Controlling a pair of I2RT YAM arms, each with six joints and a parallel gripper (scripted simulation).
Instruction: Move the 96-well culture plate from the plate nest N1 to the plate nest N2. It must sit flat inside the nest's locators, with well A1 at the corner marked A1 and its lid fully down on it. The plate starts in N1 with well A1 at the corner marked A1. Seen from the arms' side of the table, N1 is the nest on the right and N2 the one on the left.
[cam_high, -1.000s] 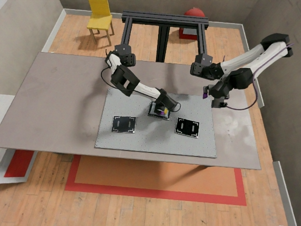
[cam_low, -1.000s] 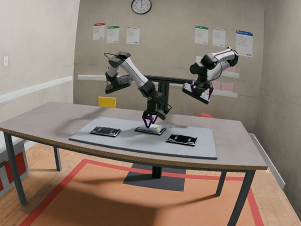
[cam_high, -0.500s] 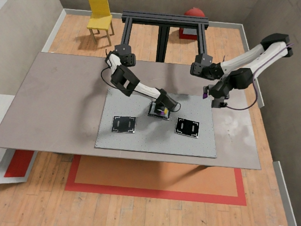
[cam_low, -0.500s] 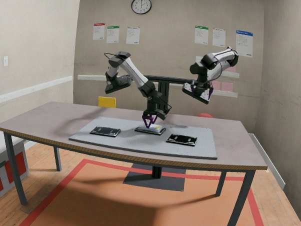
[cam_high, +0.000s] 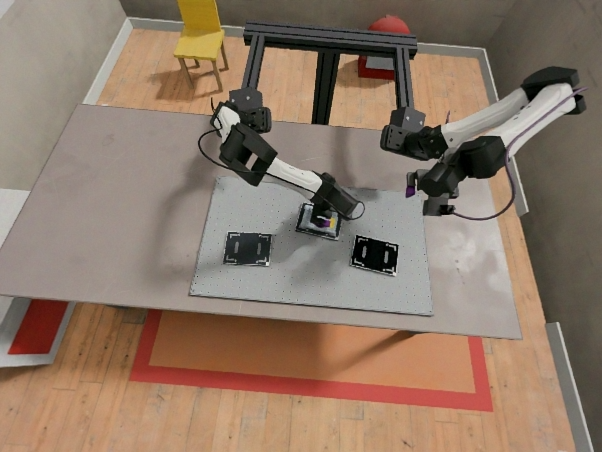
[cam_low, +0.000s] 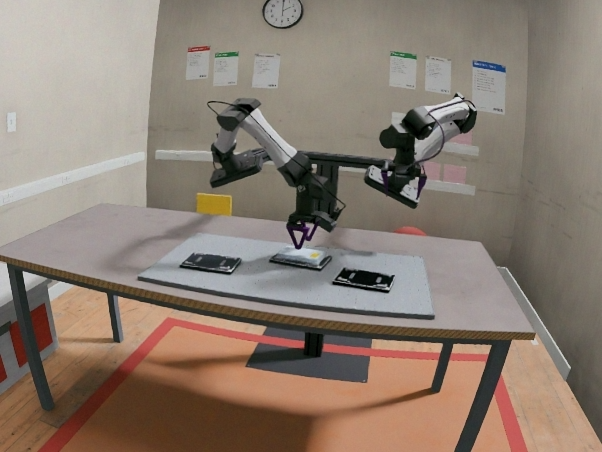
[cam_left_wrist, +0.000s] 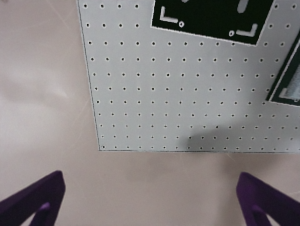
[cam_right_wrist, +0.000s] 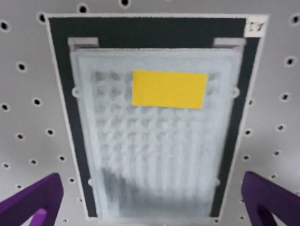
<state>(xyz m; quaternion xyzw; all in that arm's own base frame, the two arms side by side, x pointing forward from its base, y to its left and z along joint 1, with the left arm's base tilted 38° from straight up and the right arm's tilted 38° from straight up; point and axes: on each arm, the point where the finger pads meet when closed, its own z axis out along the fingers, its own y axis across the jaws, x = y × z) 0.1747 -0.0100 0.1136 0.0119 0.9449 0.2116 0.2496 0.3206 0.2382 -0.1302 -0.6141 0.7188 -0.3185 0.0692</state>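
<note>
Now: right hand 40 mm above the culture plate.
Right now the culture plate is 2 cm ahead of my left hand, 29 cm to the right of it and 22 cm below it.
</note>
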